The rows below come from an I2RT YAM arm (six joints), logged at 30 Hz.
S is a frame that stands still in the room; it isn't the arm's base.
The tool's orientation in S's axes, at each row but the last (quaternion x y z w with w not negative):
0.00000 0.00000 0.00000 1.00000
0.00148 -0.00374 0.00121 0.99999
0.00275 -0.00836 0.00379 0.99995
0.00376 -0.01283 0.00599 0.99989
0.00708 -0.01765 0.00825 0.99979
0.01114 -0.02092 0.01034 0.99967
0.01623 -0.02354 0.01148 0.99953
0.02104 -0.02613 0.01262 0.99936
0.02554 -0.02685 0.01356 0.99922
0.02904 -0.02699 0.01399 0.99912
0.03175 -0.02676 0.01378 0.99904
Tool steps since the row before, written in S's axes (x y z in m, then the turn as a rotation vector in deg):
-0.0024 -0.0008 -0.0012 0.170 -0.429 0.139
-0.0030 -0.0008 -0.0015 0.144 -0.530 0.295
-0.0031 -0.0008 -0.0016 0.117 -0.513 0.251
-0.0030 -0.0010 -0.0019 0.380 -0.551 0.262
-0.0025 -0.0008 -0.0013 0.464 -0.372 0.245
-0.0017 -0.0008 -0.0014 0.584 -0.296 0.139
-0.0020 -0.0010 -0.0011 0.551 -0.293 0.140
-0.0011 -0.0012 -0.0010 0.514 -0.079 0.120
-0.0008 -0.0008 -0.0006 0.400 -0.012 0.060
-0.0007 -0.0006 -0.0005 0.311 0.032 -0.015
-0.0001 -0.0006 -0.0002 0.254 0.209 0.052
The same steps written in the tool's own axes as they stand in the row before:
-0.0024 -0.0008 -0.0012 0.170 -0.429 0.139
-0.0030 -0.0008 -0.0015 0.145 -0.529 0.295
-0.0031 -0.0008 -0.0015 0.117 -0.513 0.252
-0.0031 -0.0010 -0.0018 0.380 -0.554 0.256
-0.0026 -0.0008 -0.0012 0.466 -0.376 0.234
-0.0018 -0.0008 -0.0013 0.583 -0.305 0.121
-0.0021 -0.0010 -0.0010 0.550 -0.301 0.124
-0.0012 -0.0012 -0.0009 0.518 -0.087 0.097
-0.0009 -0.0008 -0.0005 0.402 -0.020 0.039
-0.0007 -0.0006 -0.0004 0.310 0.022 -0.033
-0.0001 -0.0006 -0.0002 0.262 0.204 0.025

